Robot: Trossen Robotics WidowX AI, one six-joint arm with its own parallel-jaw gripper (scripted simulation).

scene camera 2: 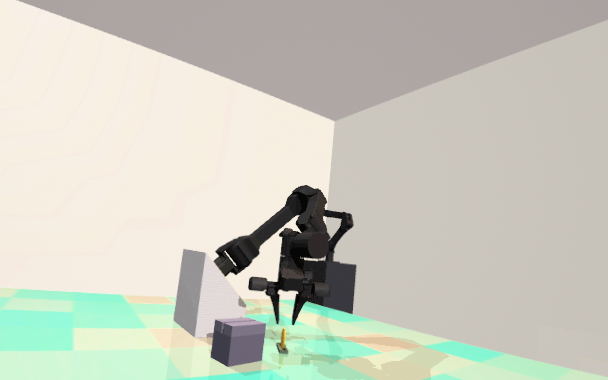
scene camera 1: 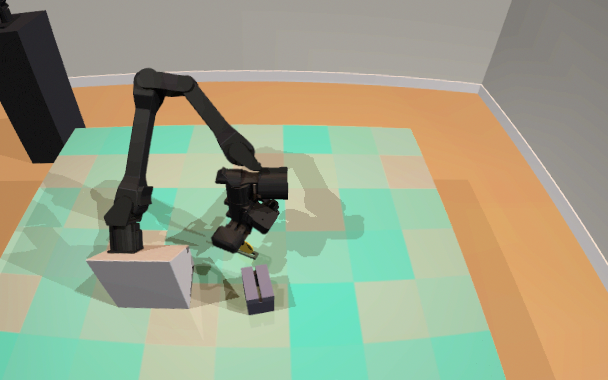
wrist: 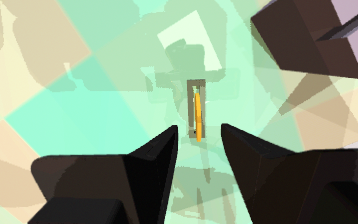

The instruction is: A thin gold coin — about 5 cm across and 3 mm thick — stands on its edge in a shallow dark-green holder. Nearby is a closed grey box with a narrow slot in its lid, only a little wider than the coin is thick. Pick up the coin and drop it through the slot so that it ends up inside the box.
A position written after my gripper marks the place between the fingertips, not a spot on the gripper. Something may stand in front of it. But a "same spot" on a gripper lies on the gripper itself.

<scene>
my gripper: scene camera 2; scene camera 1 245,239; wrist
same spot on my gripper: (scene camera 2: pixel 300 298) = (wrist: pixel 131 155)
</scene>
